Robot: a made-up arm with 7 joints. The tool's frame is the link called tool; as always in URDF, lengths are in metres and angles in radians. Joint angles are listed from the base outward. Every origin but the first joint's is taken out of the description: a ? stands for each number. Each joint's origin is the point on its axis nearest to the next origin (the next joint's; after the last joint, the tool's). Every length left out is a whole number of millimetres.
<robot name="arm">
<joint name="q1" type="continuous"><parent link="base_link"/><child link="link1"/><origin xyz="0.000 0.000 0.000" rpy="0.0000 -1.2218 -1.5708"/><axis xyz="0 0 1"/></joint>
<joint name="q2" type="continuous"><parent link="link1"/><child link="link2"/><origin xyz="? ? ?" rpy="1.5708 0.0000 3.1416"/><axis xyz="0 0 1"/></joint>
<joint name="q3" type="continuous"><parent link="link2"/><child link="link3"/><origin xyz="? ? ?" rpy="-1.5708 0.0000 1.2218"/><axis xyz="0 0 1"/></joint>
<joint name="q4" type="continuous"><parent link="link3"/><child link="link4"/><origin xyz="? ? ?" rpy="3.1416 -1.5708 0.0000"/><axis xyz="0 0 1"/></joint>
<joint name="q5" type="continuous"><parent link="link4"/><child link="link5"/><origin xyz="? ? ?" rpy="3.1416 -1.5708 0.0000"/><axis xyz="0 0 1"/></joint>
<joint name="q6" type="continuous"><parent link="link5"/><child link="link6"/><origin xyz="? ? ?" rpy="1.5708 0.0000 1.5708"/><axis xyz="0 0 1"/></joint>
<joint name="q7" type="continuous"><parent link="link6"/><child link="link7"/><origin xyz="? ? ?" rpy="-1.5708 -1.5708 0.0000"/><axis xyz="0 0 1"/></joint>
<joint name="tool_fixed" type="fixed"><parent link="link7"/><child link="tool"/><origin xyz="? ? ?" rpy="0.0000 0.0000 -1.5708"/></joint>
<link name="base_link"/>
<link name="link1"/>
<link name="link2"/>
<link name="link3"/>
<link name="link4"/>
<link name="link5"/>
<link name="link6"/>
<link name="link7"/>
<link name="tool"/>
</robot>
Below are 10 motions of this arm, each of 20 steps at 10 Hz.
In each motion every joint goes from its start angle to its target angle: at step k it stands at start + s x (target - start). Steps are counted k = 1, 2, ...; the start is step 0. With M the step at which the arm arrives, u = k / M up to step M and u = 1 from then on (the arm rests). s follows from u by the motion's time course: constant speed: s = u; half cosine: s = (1 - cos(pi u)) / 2; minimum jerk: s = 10 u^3 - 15 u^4 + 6 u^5.
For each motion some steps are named. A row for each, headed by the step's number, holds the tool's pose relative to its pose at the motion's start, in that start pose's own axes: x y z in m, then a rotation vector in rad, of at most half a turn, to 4 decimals.
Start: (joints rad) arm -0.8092 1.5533 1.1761 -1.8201 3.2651 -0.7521 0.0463
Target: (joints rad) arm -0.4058 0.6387 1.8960 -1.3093 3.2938 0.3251 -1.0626
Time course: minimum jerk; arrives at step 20
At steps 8, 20:
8: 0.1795 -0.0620 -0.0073 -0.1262 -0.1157 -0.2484
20: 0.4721 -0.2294 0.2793 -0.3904 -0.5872 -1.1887

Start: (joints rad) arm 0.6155 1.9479 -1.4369 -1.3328 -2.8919 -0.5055 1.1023
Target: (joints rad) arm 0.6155 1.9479 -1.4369 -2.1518 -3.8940 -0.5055 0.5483
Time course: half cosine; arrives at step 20
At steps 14, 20:
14: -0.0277 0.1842 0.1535 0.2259 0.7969 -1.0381
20: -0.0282 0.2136 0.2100 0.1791 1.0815 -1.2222

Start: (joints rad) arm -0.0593 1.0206 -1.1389 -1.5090 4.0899 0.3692 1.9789
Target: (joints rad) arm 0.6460 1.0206 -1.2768 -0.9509 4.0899 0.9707 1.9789
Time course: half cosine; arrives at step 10
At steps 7, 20:
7: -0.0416 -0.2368 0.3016 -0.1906 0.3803 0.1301
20: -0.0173 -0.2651 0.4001 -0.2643 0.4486 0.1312

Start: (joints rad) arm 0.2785 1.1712 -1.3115 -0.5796 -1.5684 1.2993 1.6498
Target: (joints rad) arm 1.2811 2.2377 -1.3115 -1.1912 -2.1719 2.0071 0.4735
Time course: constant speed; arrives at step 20
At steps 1, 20:
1: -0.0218 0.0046 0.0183 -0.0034 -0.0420 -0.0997
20: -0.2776 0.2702 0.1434 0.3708 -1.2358 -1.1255

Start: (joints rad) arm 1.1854 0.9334 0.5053 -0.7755 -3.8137 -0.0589 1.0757
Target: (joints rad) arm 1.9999 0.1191 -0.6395 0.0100 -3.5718 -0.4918 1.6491
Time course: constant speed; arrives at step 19
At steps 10, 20:
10: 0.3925 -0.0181 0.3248 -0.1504 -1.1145 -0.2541
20: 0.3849 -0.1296 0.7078 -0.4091 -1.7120 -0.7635

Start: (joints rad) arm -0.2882 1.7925 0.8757 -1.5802 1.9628 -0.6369 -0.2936
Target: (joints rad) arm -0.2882 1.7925 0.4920 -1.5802 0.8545 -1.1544 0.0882
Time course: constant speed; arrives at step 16
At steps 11, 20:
11: -0.0775 0.0179 0.0682 -0.5228 -0.1546 -0.2626
20: -0.1061 0.0272 0.1053 -0.8614 -0.1553 -0.2694

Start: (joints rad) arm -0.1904 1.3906 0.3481 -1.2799 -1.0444 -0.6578 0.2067
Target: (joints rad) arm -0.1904 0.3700 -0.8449 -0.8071 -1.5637 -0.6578 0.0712
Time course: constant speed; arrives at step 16
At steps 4, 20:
4: 0.1178 -0.1698 -0.0427 -0.2863 -0.2017 0.1622
20: 0.6592 -0.2968 0.0155 -0.6138 -1.2909 0.1367

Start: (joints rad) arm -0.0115 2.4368 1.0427 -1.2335 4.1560 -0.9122 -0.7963
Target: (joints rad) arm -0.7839 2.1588 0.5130 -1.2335 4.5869 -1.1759 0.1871
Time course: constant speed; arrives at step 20
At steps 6, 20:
6: 0.0669 -0.0247 0.0182 0.0586 -0.0676 0.4717
20: 0.2007 -0.0309 0.0517 0.2747 -0.1465 1.5862

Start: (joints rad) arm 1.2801 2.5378 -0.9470 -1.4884 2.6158 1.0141 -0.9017
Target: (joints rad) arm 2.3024 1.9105 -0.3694 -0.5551 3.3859 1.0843 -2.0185
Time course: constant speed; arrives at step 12
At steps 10, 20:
10: -0.1444 0.1118 -0.0786 0.0295 -0.3399 -0.2375
20: -0.2136 0.1243 -0.0647 0.1615 -0.3731 -0.2573

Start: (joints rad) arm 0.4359 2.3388 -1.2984 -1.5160 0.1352 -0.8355 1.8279
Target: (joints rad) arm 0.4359 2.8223 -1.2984 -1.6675 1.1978 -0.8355 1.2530
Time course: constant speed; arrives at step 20
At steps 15, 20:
15: 0.0346 -0.0243 0.1212 0.1810 -0.6025 -0.0406
20: 0.0437 -0.0398 0.1586 0.2797 -0.8029 -0.0674

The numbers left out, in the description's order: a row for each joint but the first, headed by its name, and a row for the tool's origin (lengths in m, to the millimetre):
q2: 0.000 0.000 0.000
q3: 0.191 -0.070 0.000
q4: 0.000 -0.023 0.000
q5: -0.375 -0.046 0.000
q6: 0.000 0.000 0.000
q7: 0.000 0.000 0.000
tool: 0.000 0.000 0.000

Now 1 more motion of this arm.
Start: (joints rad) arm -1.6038 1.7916 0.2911 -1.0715 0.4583 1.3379 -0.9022
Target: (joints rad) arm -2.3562 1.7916 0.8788 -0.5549 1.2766 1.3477 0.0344
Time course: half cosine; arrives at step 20
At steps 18, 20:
18: -0.3065 0.0262 -0.0701 -1.2016 -1.2170 1.9979
20: -0.3096 0.0225 -0.0742 -1.2548 -1.2546 2.0245

